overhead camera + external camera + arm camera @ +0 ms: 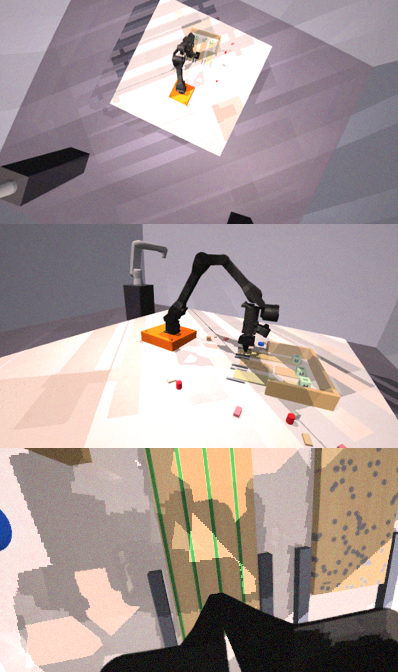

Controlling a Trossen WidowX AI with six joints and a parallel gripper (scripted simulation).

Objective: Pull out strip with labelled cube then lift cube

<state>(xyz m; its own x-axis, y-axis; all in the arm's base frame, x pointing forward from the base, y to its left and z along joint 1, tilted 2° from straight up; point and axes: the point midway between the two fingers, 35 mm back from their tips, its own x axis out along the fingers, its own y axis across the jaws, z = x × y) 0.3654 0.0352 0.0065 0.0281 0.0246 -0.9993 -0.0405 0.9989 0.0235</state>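
Right now the green-lined tan strip is 100 mm ahead of my gripper tip. Also, from my gripper tip: blue disc 130 mm to the left, 60 mm ahead.
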